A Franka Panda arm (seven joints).
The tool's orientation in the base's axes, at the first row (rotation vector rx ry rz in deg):
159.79 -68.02 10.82
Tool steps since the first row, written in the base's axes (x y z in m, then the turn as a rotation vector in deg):
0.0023 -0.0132 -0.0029 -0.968 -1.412 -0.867
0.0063 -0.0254 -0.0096 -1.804 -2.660 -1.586
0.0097 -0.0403 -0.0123 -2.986 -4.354 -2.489
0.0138 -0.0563 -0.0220 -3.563 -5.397 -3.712
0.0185 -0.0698 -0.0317 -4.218 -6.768 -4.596
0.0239 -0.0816 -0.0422 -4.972 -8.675 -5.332
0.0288 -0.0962 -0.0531 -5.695 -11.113 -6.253
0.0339 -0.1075 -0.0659 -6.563 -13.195 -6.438
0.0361 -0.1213 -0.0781 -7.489 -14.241 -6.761
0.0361 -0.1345 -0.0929 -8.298 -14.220 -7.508
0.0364 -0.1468 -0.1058 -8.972 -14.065 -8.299
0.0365 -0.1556 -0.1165 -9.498 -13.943 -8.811
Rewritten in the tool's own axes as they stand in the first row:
0.0105 0.0073 0.0049 0.202 1.632 0.989
0.0209 0.0125 0.0136 0.402 3.063 1.818
0.0334 0.0202 0.0187 0.651 5.042 2.867
0.0460 0.0278 0.0309 0.805 6.121 4.182
0.0573 0.0333 0.0427 1.191 7.497 5.205
0.0678 0.0370 0.0552 1.912 9.323 6.152
0.0798 0.0430 0.0684 3.002 11.483 7.360
0.0894 0.0465 0.0830 3.854 13.537 7.780
0.0988 0.0539 0.0972 3.909 14.912 8.182
0.1059 0.0623 0.1137 3.223 15.447 8.857
0.1128 0.0699 0.1283 2.527 15.789 9.566
0.1175 0.0754 0.1401 1.999 16.061 10.015

